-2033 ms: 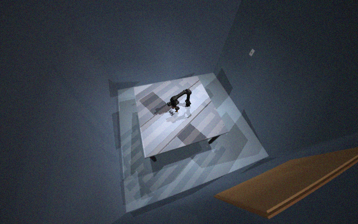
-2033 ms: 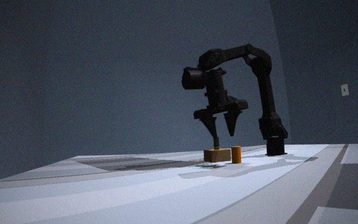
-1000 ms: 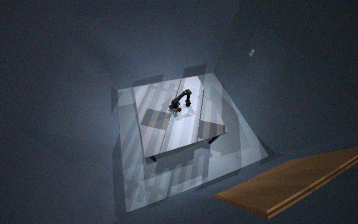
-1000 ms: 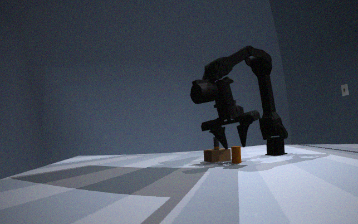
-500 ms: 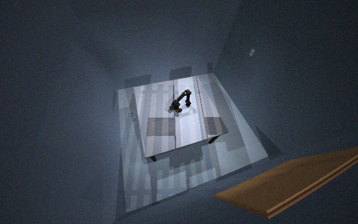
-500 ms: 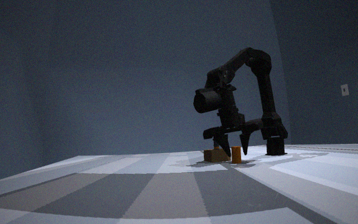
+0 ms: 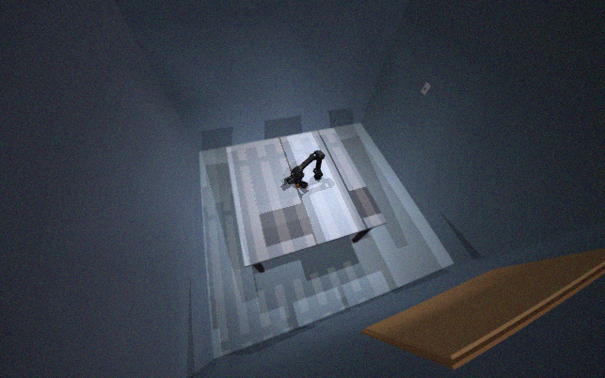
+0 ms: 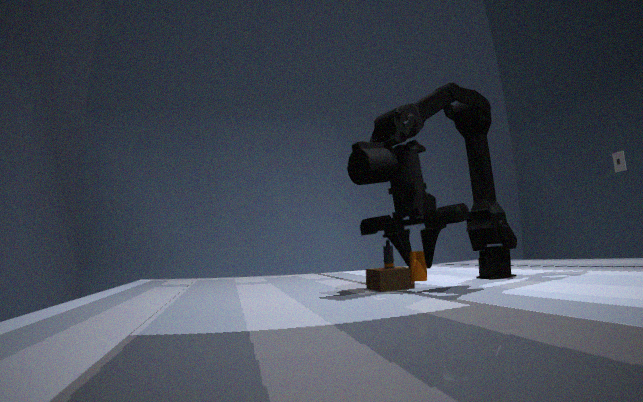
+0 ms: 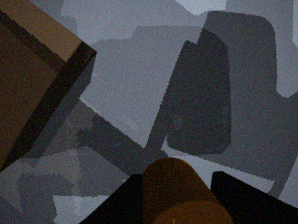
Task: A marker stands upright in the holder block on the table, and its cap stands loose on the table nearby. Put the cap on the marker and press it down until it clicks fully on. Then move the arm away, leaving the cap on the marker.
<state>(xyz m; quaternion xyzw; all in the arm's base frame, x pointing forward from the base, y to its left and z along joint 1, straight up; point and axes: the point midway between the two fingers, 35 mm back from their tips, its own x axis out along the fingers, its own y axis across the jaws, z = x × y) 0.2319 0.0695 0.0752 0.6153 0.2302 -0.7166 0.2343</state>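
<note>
Right now my gripper tip is 100 mm to the left of the holder block, 20 mm above it and 10 mm short of it. Also, from my gripper tip: orange cap (10 mm to the left, 10 mm ahead, 10 mm above).
</note>
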